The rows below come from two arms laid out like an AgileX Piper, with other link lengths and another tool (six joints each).
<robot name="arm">
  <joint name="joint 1" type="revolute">
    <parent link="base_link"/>
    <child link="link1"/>
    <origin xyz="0 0 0.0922" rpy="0 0 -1.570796"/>
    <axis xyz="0 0 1"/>
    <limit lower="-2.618" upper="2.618"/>
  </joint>
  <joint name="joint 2" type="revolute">
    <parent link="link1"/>
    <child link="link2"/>
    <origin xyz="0 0 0" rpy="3.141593 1.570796 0"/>
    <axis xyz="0 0 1"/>
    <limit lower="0" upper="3.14"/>
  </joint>
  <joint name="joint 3" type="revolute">
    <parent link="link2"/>
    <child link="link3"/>
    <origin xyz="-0.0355 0.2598 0" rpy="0 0 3.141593"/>
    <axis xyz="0 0 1"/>
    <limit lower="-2.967" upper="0"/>
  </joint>
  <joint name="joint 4" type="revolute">
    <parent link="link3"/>
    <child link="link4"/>
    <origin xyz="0.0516 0.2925 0" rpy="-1.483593 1.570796 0"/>
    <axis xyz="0 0 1"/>
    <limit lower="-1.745" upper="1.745"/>
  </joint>
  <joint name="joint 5" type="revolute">
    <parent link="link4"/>
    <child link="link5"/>
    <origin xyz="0 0 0" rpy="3.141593 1.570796 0"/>
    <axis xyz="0 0 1"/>
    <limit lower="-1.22" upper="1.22"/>
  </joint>
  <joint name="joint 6" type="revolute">
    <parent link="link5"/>
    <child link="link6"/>
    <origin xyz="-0.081 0 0" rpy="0 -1.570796 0"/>
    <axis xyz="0 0 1"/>
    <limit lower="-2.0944" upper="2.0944"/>
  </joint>
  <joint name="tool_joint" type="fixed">
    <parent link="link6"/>
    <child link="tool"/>
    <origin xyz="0.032 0.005 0.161" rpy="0 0.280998 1.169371"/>
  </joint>
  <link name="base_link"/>
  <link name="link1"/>
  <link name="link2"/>
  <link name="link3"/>
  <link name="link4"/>
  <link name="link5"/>
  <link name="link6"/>
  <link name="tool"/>
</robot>
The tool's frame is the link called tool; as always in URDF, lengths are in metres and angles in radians.
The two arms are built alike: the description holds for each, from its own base.
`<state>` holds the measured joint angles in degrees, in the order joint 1, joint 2, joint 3, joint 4, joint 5, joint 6, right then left.
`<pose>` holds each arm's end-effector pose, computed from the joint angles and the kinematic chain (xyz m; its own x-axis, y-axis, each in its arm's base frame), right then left.
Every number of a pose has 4 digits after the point.
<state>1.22 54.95 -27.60 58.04 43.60 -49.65 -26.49 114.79 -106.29 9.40 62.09 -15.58</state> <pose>0.2796 0.1736 0.1057 0.3700 0.1551 0.9160 0.6674 -0.7303 -0.1459 0.5088 -0.1788 0.1072 0.7347 0.1854 0.6526 0.1358 -0.9827 0.1263</pose>
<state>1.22 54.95 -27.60 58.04 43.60 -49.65 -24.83 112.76 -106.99 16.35 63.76 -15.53</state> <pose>0.2796 0.1736 0.1057 0.3700 0.1551 0.9160 0.6674 -0.7303 -0.1459 0.5202 -0.1388 0.1378 0.6819 0.1371 0.7185 0.1598 -0.9865 0.0365</pose>
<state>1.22 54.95 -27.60 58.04 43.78 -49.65 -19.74 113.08 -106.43 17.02 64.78 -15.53</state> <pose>0.2789 0.1740 0.1056 0.3711 0.1551 0.9155 0.6690 -0.7285 -0.1478 0.5262 -0.0876 0.1304 0.6850 0.1846 0.7048 0.2520 -0.9677 0.0085</pose>
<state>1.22 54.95 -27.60 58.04 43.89 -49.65 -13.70 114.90 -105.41 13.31 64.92 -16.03</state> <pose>0.2785 0.1742 0.1056 0.3718 0.1551 0.9153 0.6699 -0.7274 -0.1489 0.5256 -0.0436 0.1009 0.7020 0.3004 0.6457 0.3650 -0.9303 0.0360</pose>
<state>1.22 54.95 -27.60 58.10 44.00 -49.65 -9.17 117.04 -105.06 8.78 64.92 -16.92</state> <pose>0.2782 0.1746 0.1058 0.3726 0.1541 0.9151 0.6706 -0.7264 -0.1508 0.5221 -0.0180 0.0732 0.7003 0.4170 0.5793 0.4603 -0.8841 0.0800</pose>
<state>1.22 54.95 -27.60 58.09 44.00 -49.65 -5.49 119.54 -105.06 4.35 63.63 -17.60</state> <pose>0.2782 0.1745 0.1057 0.3726 0.1542 0.9151 0.6706 -0.7264 -0.1506 0.5234 -0.0016 0.0476 0.6777 0.5176 0.5224 0.5357 -0.8341 0.1314</pose>
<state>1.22 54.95 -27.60 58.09 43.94 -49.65 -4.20 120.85 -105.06 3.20 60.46 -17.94</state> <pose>0.2784 0.1744 0.1058 0.3722 0.1542 0.9152 0.6701 -0.7270 -0.1500 0.5343 0.0047 0.0384 0.6465 0.5493 0.5295 0.5543 -0.8150 0.1687</pose>
